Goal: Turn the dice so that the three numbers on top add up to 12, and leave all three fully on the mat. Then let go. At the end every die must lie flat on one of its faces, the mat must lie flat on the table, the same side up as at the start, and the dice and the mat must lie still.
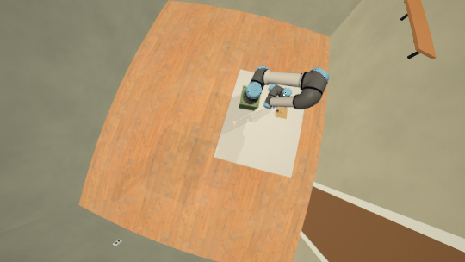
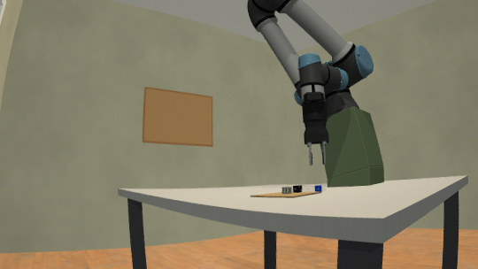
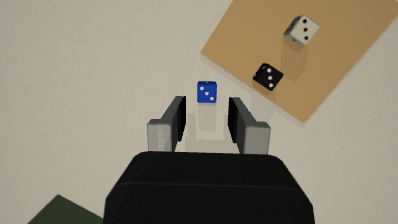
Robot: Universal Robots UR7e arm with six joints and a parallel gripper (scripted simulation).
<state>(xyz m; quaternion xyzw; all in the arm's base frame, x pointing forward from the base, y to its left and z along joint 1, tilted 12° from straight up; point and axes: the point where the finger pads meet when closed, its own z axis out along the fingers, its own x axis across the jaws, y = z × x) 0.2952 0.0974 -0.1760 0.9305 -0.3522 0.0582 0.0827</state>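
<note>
Right now the blue die is 9 cm below my hand. The rest, counted from my hand: black die: 6 cm ahead, 3 cm to the right, 8 cm below; white die: 11 cm ahead, 1 cm to the right, 8 cm below; tan mat: 11 cm ahead, 1 cm to the right, 10 cm below.
</note>
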